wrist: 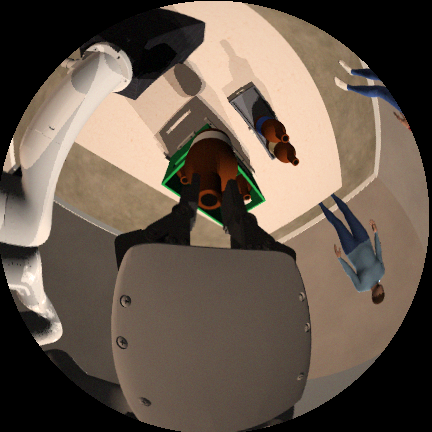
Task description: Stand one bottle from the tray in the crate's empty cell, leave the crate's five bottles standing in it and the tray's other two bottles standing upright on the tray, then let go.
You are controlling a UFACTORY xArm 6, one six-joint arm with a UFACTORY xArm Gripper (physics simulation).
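Seen in the pictures: gripper, fingertip midpoint: (210,187); arm's base at its link origin: (106,67).
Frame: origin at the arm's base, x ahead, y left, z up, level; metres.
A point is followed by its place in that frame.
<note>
My gripper (210,187) {y -0.011, x 0.252, z 0.151 m} is shut on a brown bottle (206,152) {y 0.001, x 0.237, z 0.108 m} with a pale label. The bottle is upright over the green crate (175,166) {y -0.127, x 0.261, z -0.065 m}, its mouth towards the camera; its lower end and the cell beneath it are hidden. In the crate, a brown bottle (185,179) {y -0.142, x 0.308, z -0.065 m} shows at the left and another bottle (247,197) {y -0.062, x 0.495, z -0.065 m} at the right, both partly hidden by the held bottle and the fingers. The grey tray (243,104) {y 0.126, x 0.300, z -0.223 m} holds two upright brown bottles, a blue-labelled bottle (272,128) {y 0.130, x 0.376, z -0.109 m} and a cream-labelled bottle (284,152) {y 0.124, x 0.468, z -0.109 m}, at its near end.
The pale table (310,145) {y 0.282, x 0.609, z -0.228 m} carries the crate and tray. A black block (160,47) {y 0.074, x 0.065, z -0.009 m} stands at the upper left beside the white arm (75,107) {y -0.049, x 0.048, z 0.092 m}. A person in a blue-grey top (365,265) is at the right; another person's legs (372,90) show at the upper right.
</note>
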